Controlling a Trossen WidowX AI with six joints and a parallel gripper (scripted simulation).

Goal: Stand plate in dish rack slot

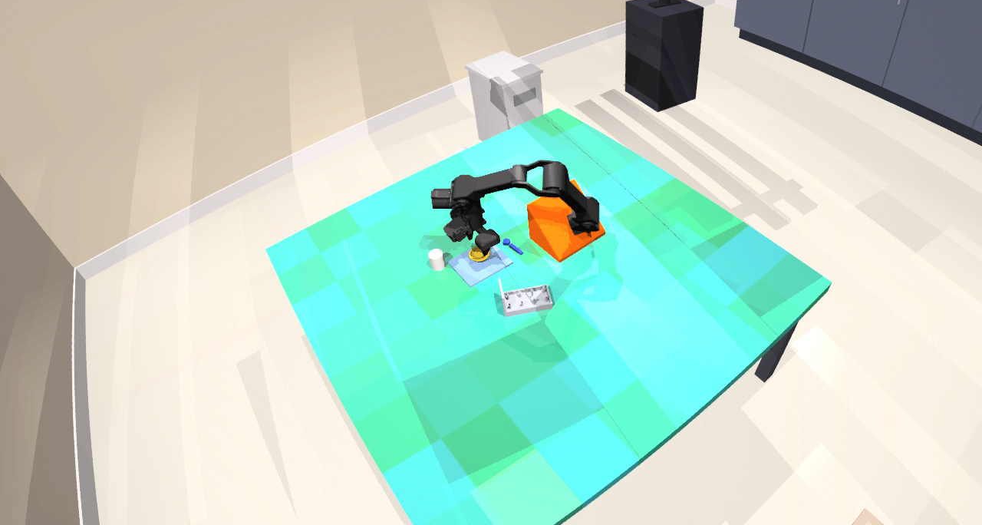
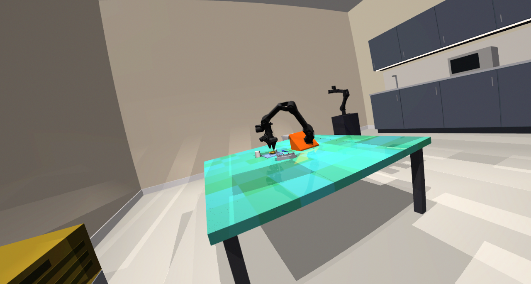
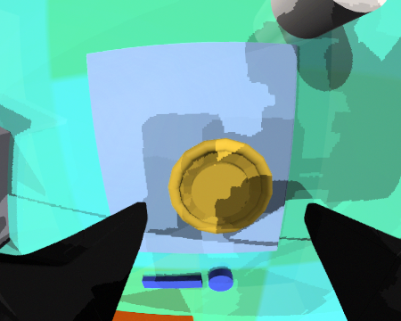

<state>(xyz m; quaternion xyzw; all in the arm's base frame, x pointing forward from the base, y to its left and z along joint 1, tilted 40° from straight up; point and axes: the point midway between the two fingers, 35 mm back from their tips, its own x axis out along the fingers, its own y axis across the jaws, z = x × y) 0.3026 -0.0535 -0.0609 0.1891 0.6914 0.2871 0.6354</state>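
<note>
My gripper tip is 3 cm above the yellow plate. From my gripper tip the other things lie so: blue spoon 10 cm behind, 1 cm to the left, 4 cm below; pale blue mat 1 cm ahead, 2 cm to the left, 4 cm below; cup 12 cm ahead, 4 cm to the right, 2 cm below.
</note>
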